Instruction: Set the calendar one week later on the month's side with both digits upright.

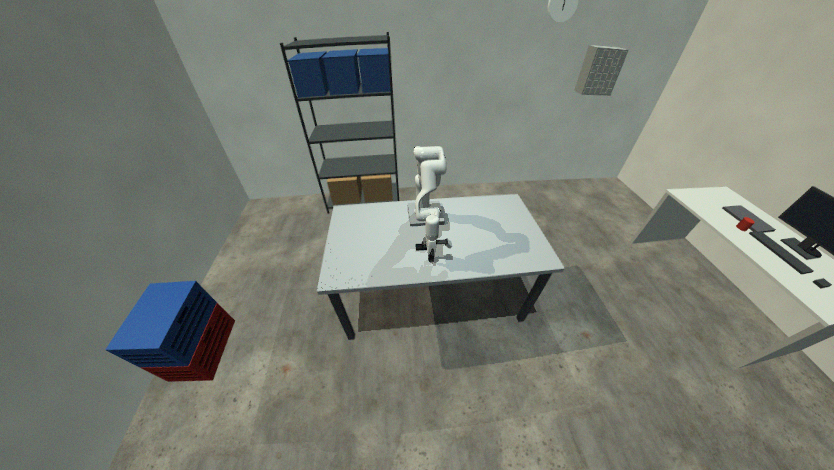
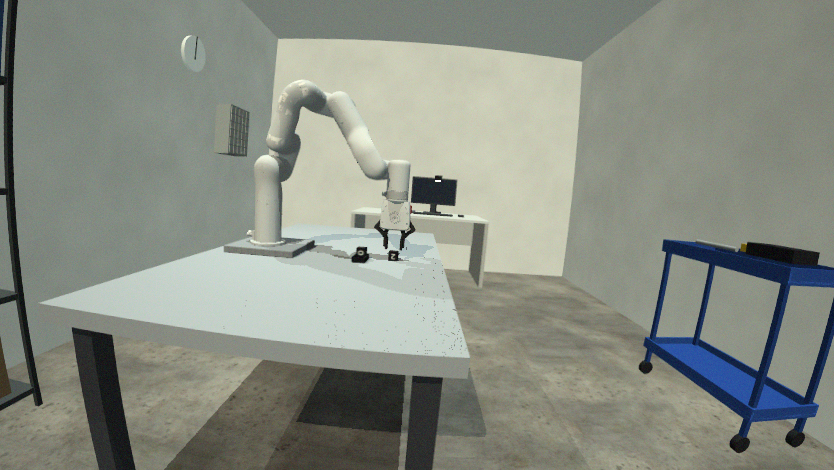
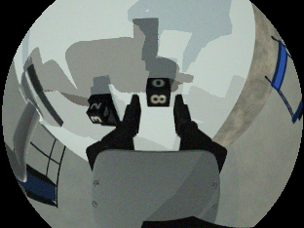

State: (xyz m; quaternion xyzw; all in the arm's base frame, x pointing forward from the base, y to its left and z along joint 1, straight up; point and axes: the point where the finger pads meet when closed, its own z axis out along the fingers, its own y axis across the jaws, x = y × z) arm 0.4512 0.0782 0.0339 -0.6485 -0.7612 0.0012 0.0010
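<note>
Right now the cube is 40 mm below my hand.
</note>
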